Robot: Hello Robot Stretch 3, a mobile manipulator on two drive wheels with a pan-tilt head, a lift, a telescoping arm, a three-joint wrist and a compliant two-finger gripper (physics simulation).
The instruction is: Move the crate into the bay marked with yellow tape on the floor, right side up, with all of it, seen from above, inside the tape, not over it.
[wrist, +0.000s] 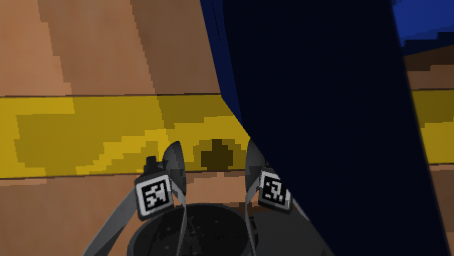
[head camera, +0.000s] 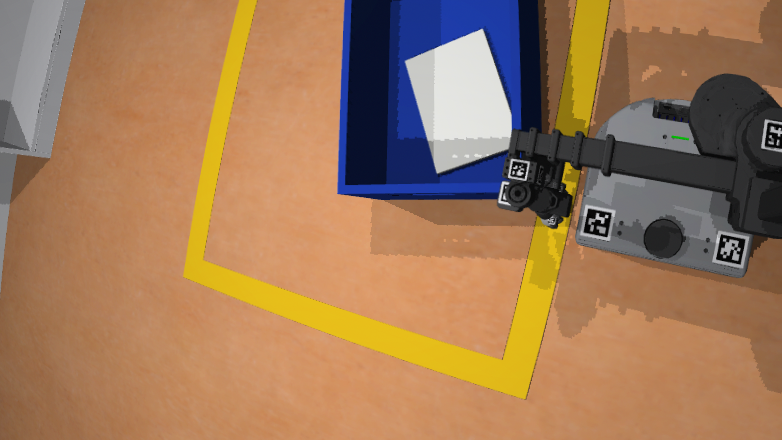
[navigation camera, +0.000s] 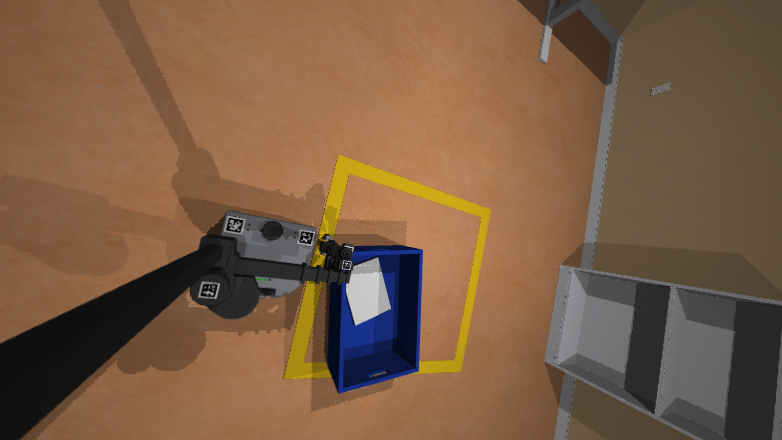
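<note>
The blue crate stands upright, with a white sheet inside. Yellow tape outlines the bay. In the navigation view the crate's lower end covers part of the lower tape strip and reaches past it; its left side lies near the left strip. My gripper points down beside the crate's corner, over the tape. Its fingers are apart with nothing seen between them. In the wrist view the crate's dark wall partly hides the right finger.
My grey base stands just outside the tape on the arm's side. A grey shelf unit stands across the bay, near the wall's skirting. A grey leg shows at the top right of the navigation view.
</note>
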